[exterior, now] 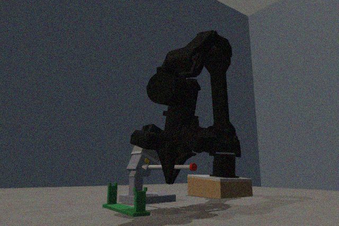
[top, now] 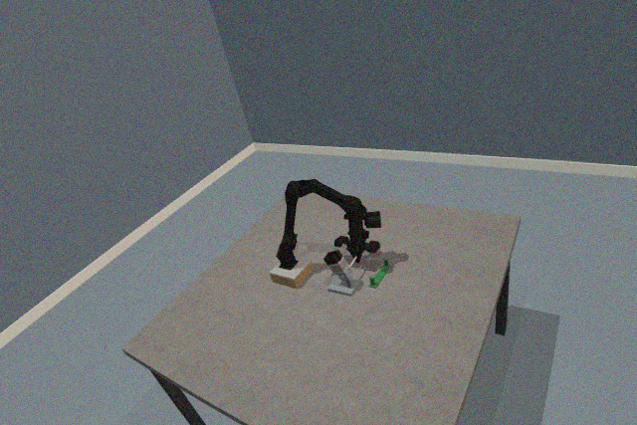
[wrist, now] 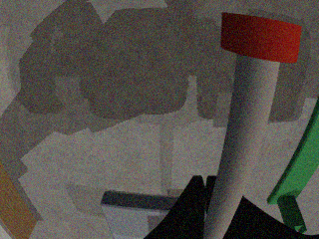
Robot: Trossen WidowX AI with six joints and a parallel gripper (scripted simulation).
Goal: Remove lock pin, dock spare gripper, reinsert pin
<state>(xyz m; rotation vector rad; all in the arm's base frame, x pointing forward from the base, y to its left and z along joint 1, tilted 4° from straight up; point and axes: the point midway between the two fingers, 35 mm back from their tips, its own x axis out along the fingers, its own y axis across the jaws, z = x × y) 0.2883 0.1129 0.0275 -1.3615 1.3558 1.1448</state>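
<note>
The grey mount is 110 mm to the right of my gripper tip, 10 mm behind it and 10 mm above it. The rest, counted from my gripper tip: green pin rest 100 mm ahead, 20 mm below, 10 mm to the right; spare gripper 110 mm to the right, 80 mm above, 20 mm behind.
</note>
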